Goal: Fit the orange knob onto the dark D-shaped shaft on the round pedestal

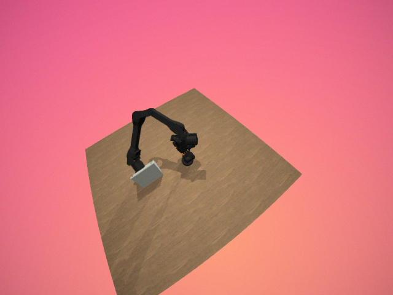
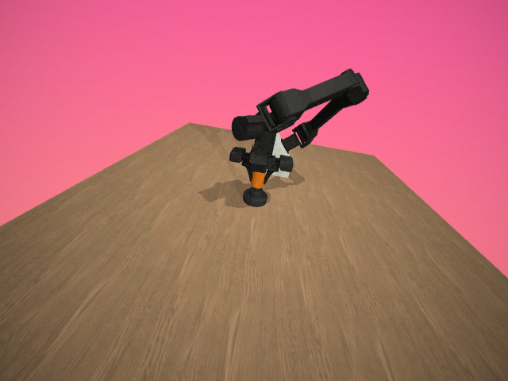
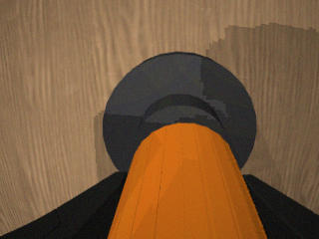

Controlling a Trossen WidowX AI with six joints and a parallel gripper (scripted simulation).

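The orange knob is 20 mm above my gripper tip. Also, from my gripper tip: dark round pedestal (40 mm below).
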